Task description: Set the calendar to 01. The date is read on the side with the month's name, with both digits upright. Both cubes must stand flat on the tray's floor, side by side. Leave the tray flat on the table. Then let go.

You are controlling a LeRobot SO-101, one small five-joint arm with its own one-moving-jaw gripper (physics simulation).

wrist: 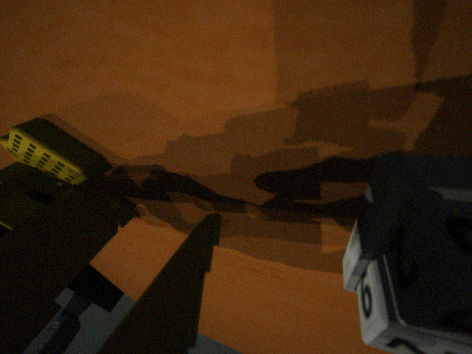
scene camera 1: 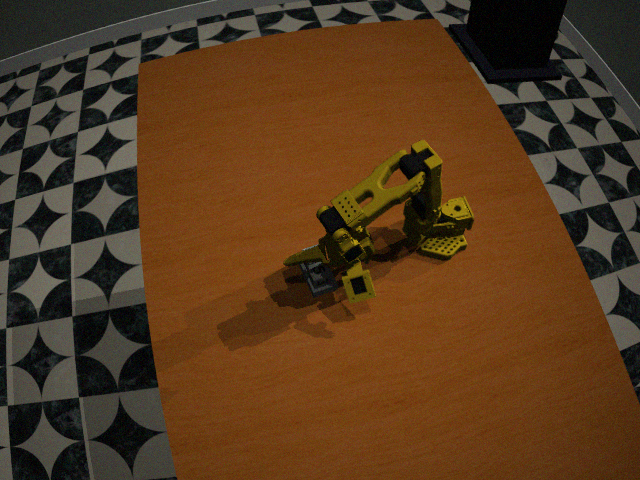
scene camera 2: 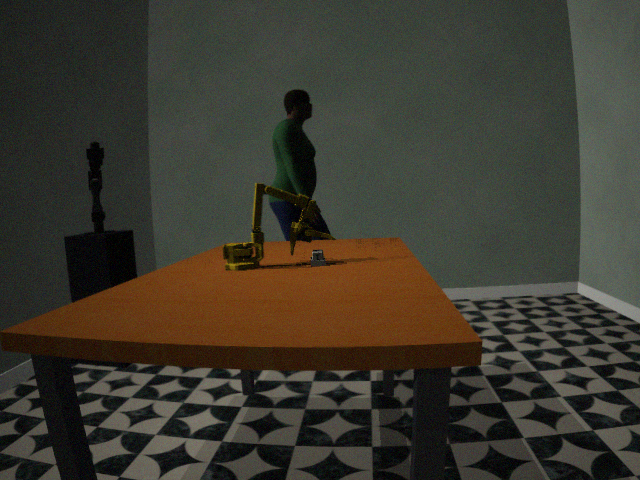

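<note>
The small grey calendar tray (scene camera 1: 324,291) (scene camera 2: 318,263) sits on the table below my gripper (scene camera 1: 312,265) (scene camera 2: 313,246). A pale cube (scene camera 2: 316,254) stands up from the tray in scene camera 2. In the wrist view a cube (wrist: 372,300) at the right edge shows a 6 on its left side and part of another digit on its lower side; its dark upper face has marks I cannot read. The second cube, the month's name and the date side cannot be made out. My gripper is fully open and empty; one notched jaw (wrist: 182,285) shows in the wrist view, left of and apart from the cube.
The yellow arm's base (scene camera 1: 443,246) (scene camera 2: 241,258) stands on the orange table (scene camera 1: 413,361) (scene camera 2: 289,310), beside the tray. The arm's shadows fall across the table around the tray. A person in green (scene camera 2: 292,155) and a dark pedestal (scene camera 2: 100,263) are beyond the table.
</note>
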